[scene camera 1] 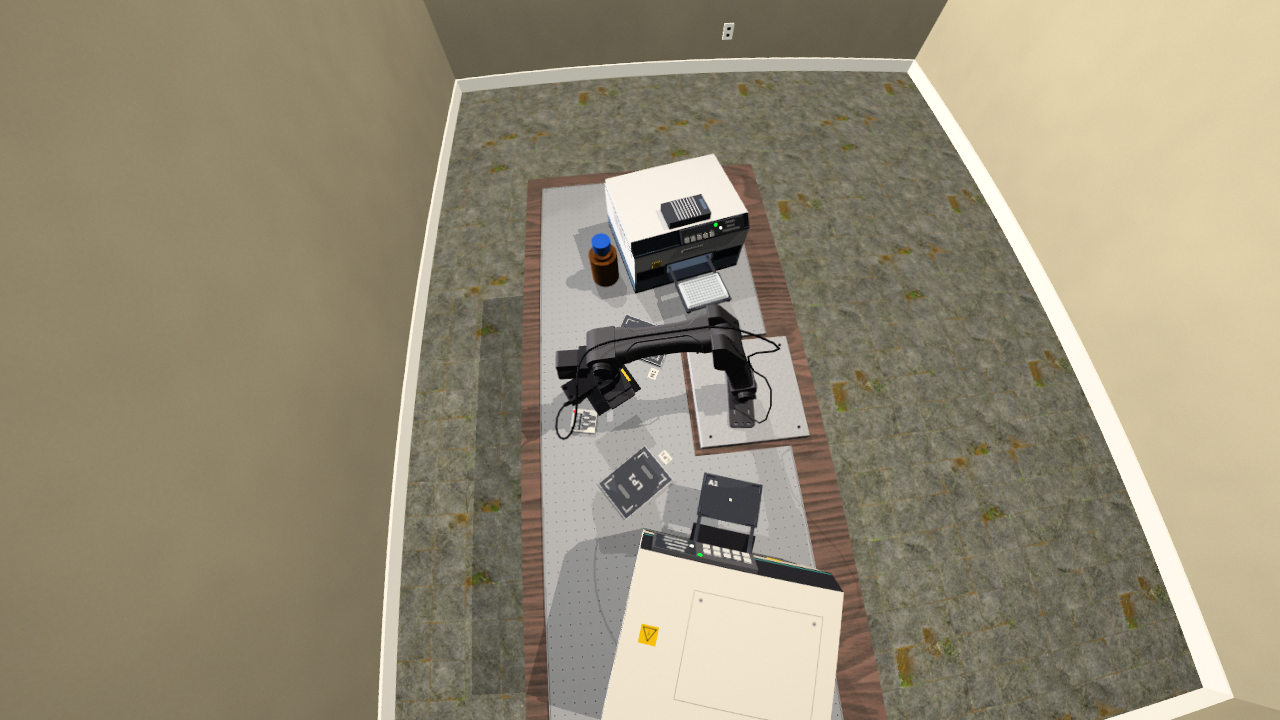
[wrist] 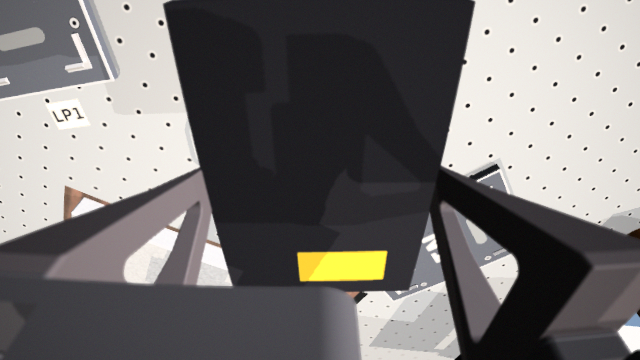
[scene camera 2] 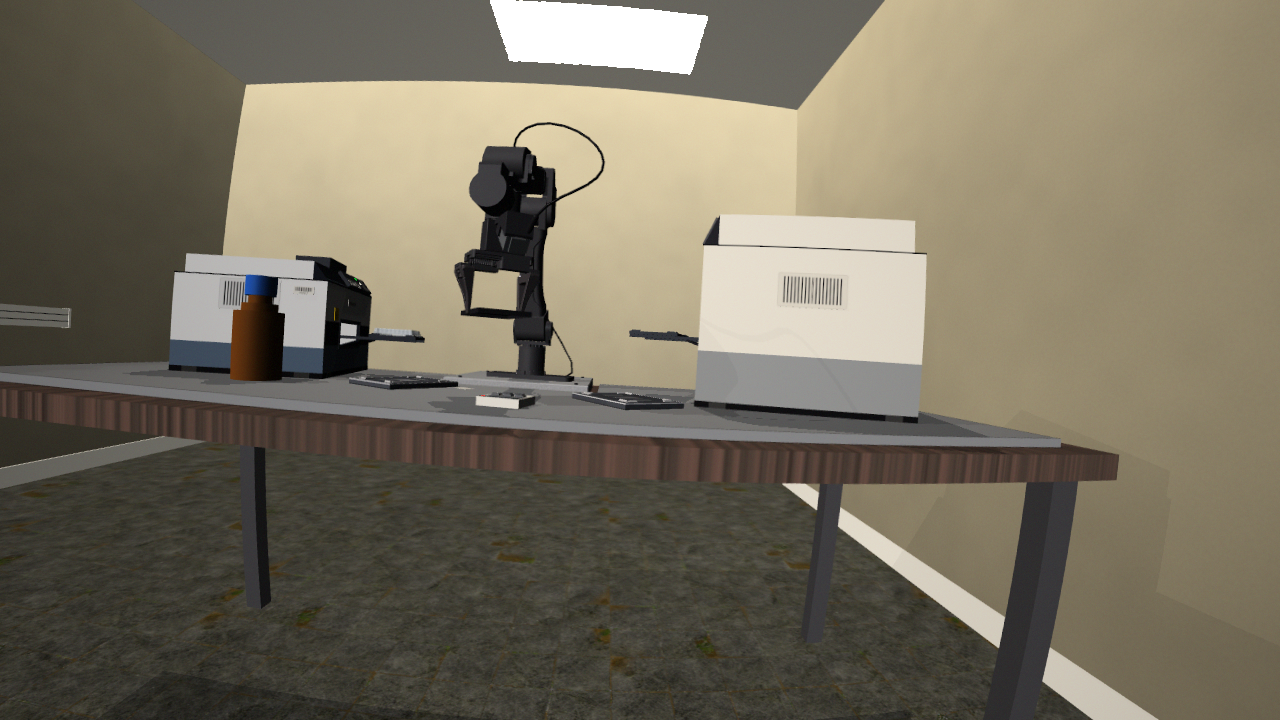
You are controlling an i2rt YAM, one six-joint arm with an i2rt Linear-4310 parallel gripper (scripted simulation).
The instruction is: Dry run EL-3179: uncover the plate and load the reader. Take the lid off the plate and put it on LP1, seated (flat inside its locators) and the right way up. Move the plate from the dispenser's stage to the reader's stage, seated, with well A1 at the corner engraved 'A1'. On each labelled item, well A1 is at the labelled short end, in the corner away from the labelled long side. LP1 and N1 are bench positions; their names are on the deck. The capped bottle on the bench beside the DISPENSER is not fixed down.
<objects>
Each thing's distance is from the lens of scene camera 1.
white well plate (scene camera 1: 713, 285): 1.22 m
capped brown bottle (scene camera 1: 604, 263): 1.22 m
reader stage (scene camera 1: 714, 503): 0.99 m
The marked spots on the white well plate and the reader stage are 0.62 m apart.
</objects>
